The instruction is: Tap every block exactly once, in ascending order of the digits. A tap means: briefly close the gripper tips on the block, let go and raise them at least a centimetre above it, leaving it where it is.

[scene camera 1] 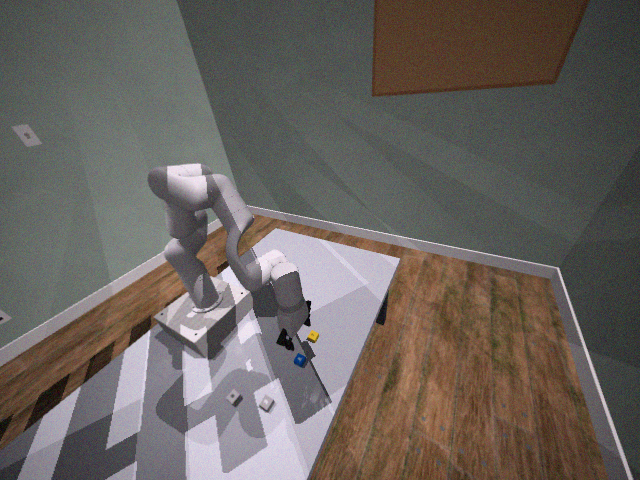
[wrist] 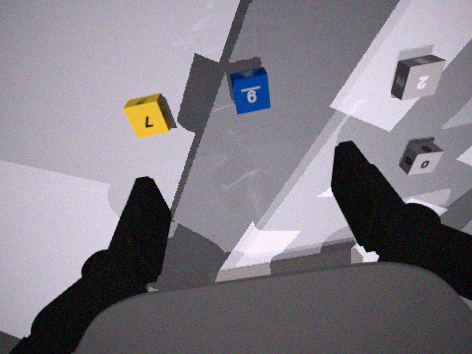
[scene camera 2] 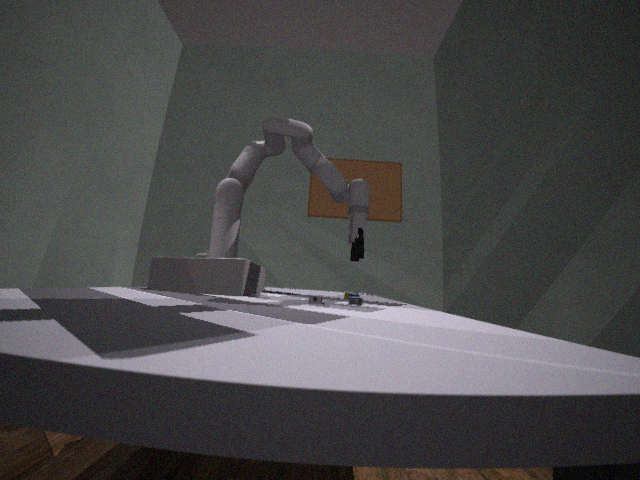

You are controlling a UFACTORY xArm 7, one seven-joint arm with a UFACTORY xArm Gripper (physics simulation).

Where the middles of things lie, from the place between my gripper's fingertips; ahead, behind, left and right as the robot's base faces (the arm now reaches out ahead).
Labels:
Now: hand 5 cm past the grey block marked 2 [wrist: 417, 77], 17 cm to the left of it and 13 cm above it.

